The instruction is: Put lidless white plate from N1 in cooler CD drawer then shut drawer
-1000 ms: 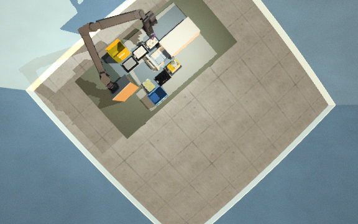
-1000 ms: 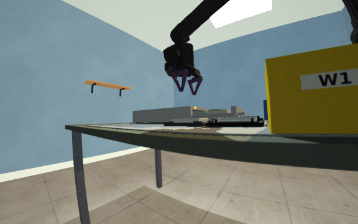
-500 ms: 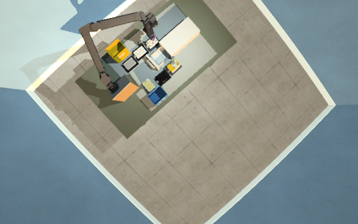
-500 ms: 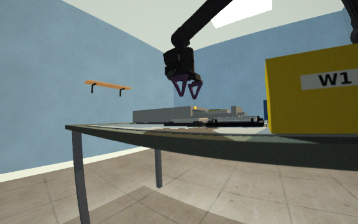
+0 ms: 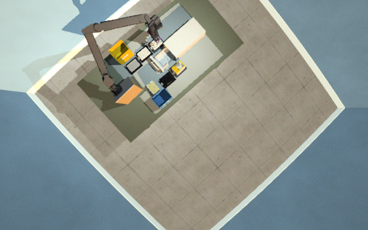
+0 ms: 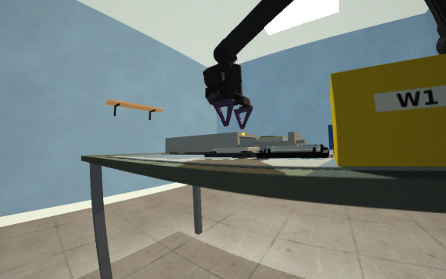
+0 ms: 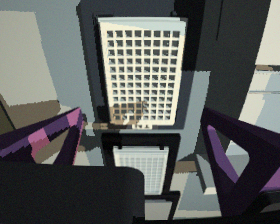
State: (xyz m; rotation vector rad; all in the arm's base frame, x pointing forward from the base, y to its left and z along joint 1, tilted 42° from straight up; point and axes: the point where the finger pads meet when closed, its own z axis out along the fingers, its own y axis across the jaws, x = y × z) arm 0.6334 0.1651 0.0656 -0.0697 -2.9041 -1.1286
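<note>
Now: the white plate 80 mm below my hand. The rest, counted from my hand: cooler CD 100 mm ahead, 190 mm to the right, 60 mm below; cooler drawer 30 mm behind, 180 mm to the right, 70 mm below; yellow tip box 20 mm behind, 380 mm to the right, 40 mm below.
</note>
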